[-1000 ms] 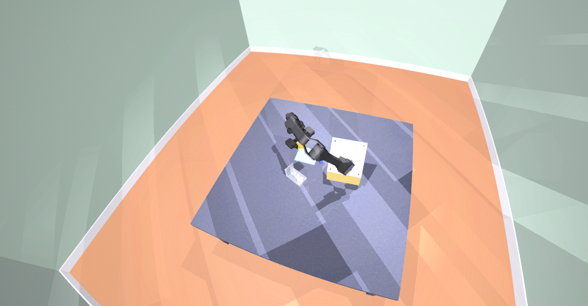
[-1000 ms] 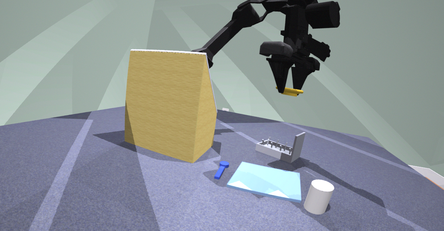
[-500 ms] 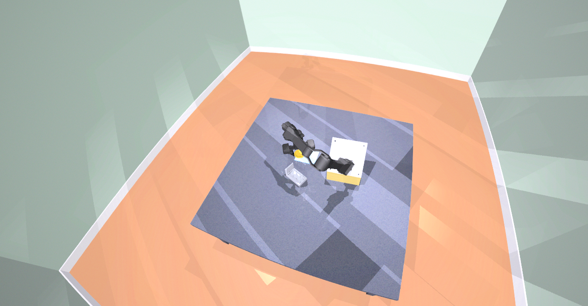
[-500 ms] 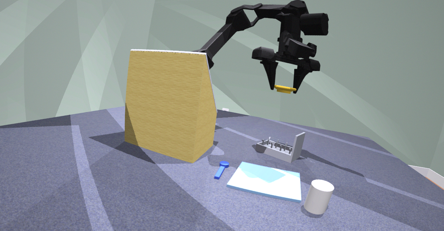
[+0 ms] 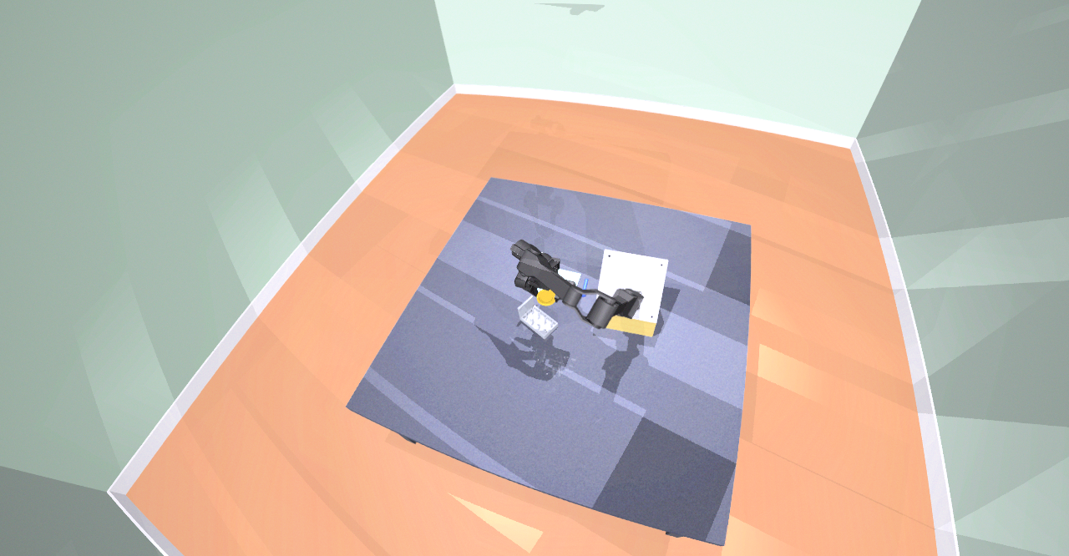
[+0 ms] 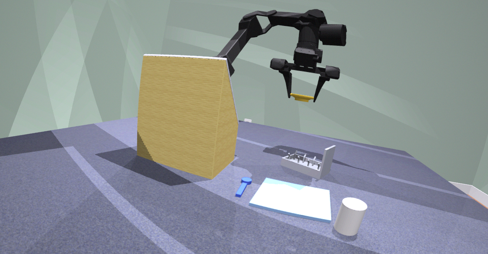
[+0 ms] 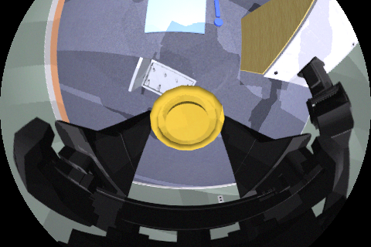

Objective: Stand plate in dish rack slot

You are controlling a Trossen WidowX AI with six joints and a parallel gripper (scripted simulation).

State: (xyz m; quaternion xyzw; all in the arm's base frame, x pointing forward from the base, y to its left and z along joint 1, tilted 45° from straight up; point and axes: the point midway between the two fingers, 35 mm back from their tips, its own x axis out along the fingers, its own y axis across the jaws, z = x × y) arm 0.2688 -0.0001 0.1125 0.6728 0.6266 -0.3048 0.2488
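My gripper tip is now 160 mm above the grey dish rack, 50 mm short of it and 10 mm to the left of it. Round my gripper tip: yellow plate: 10 mm above; then pale blue flat board: 200 mm to the right, 180 mm below, 20 mm ahead; then blue spoon: 190 mm to the right, 180 mm below, 90 mm behind.
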